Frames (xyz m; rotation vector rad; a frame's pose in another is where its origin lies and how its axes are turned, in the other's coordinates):
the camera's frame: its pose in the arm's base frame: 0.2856 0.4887 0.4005 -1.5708 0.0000 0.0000
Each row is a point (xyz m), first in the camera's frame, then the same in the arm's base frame.
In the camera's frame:
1: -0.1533 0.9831 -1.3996
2: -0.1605 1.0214 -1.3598
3: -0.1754 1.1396 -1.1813
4: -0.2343 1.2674 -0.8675
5: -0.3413 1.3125 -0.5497
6: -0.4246 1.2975 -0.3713
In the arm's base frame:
1: 0.1323 -0.9109 -0.5826
2: 0.1251 -0.8711 -0.6209
3: 0.1102 -0.6926 -0.7391
4: 0.0513 -0.3788 -0.8669
5: -0.0557 -0.0610 -0.9120
6: -0.1390 0.1174 -0.8970

